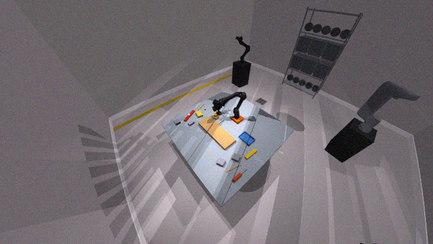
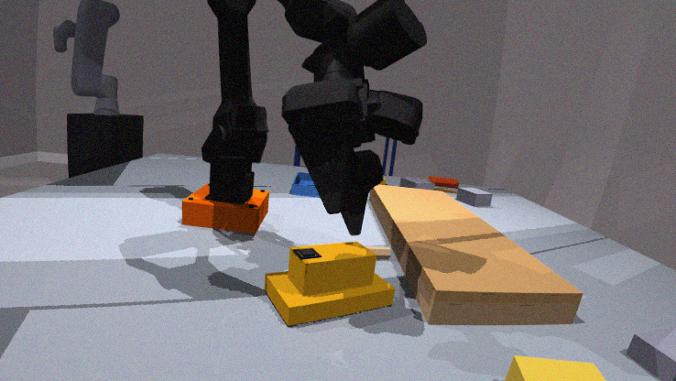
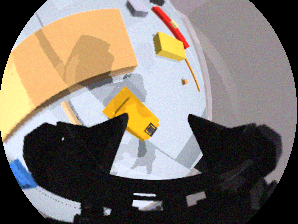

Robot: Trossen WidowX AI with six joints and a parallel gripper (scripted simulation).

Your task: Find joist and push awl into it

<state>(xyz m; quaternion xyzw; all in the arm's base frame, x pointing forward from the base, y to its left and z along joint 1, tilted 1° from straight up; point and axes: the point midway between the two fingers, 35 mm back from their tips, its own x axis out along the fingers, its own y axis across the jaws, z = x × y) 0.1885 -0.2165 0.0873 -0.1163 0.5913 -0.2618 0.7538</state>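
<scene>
Now: gripper tip 2 cm past the yellow stud finder, 1 cm to the right of it and 5 cm above it. From my gripper tip the other things lie so: awl 14 cm to the left, 8 cm below; green square light 3 cm behind, 3 cm below; yellow block 17 cm ahead, 16 cm to the right, 8 cm below.
</scene>
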